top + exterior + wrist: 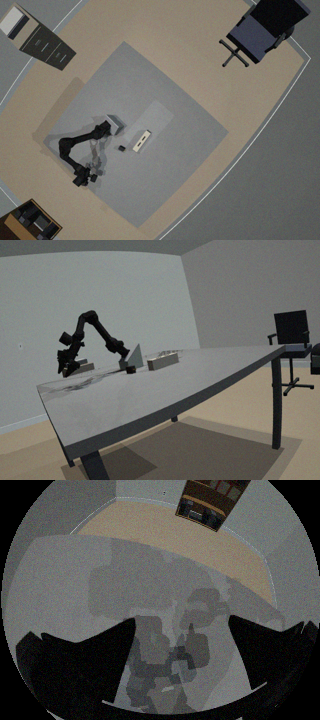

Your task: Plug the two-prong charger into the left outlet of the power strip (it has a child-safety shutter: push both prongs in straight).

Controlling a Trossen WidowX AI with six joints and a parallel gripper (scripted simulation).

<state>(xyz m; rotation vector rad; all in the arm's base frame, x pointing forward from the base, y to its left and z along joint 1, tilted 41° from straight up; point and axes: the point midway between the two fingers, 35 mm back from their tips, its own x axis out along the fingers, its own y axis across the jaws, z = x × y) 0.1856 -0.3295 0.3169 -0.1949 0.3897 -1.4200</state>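
The two-prong charger lies 50 mm ahead of my gripper tip, 410 mm to the left of it and 60 mm below it.
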